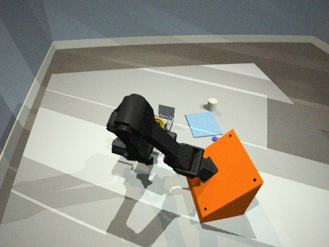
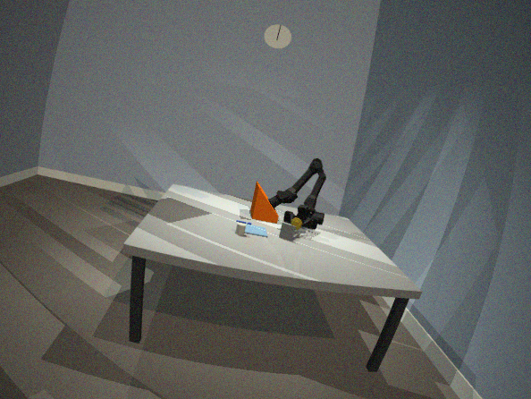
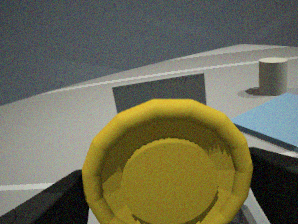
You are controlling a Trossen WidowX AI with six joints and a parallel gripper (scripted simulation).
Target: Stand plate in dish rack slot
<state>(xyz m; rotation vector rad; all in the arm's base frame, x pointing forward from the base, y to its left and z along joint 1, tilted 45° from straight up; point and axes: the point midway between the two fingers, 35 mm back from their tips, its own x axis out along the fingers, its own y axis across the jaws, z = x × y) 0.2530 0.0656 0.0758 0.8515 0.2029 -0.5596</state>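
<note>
My gripper tip is 3 cm short of the grey dish rack, 3 cm to the left of it and 4 cm above it. The rest, counted from my gripper tip: yellow plate: 1 cm behind; then blue spoon: 10 cm behind, 24 cm to the right, 6 cm below; then light blue mat: 1 cm ahead, 21 cm to the right, 6 cm below.
</note>
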